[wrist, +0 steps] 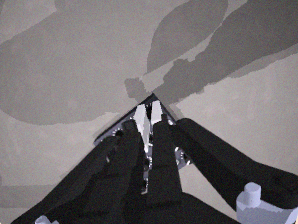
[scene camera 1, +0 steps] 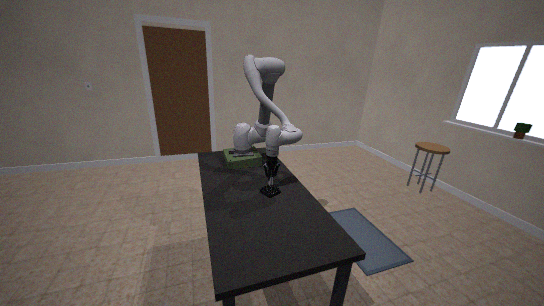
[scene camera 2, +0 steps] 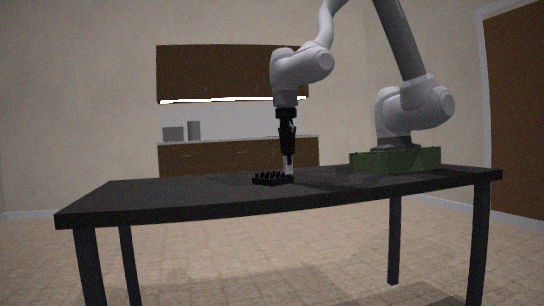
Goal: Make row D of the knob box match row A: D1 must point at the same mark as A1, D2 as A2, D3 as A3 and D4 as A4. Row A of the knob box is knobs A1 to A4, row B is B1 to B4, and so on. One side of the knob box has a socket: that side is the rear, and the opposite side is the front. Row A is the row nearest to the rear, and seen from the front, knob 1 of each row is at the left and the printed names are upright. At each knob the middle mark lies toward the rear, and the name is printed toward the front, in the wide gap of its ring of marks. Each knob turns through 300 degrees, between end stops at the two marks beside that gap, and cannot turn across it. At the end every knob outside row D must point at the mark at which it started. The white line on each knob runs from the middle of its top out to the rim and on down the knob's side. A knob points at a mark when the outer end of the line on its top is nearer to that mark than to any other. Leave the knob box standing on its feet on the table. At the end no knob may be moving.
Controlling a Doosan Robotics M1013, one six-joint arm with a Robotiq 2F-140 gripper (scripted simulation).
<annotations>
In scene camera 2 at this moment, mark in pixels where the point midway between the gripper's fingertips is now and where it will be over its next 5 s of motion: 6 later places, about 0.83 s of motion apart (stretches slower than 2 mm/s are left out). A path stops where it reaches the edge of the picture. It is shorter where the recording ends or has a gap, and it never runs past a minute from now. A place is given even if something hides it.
My gripper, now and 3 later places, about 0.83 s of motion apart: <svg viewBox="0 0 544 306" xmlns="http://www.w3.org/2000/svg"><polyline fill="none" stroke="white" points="288,173 288,165 287,153 286,130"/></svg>
</annotations>
